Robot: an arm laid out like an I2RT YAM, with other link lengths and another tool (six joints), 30 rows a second.
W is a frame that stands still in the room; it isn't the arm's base.
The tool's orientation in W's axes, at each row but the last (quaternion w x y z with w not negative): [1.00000 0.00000 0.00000 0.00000]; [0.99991 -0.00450 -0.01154 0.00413]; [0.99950 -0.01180 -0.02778 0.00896]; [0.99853 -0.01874 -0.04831 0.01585]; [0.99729 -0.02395 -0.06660 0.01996]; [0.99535 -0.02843 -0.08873 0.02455]
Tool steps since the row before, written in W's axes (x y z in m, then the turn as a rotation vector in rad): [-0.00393 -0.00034 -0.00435 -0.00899 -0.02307 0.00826]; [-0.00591 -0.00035 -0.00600 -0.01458 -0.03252 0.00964]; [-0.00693 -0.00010 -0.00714 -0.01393 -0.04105 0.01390]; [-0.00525 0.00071 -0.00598 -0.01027 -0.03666 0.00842]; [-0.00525 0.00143 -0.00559 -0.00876 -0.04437 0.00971]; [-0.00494 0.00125 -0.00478 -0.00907 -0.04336 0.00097]
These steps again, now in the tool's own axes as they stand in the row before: [-0.00393 -0.00034 -0.00435 -0.00899 -0.02307 0.00826]; [-0.00605 -0.00025 -0.00586 -0.01463 -0.03249 0.00968]; [-0.00732 0.00019 -0.00674 -0.01390 -0.04113 0.01370]; [-0.00577 0.00110 -0.00541 -0.01064 -0.03664 0.00806]; [-0.00587 0.00190 -0.00477 -0.00930 -0.04445 0.00878]; [-0.00563 0.00175 -0.00375 -0.01108 -0.04290 0.00030]
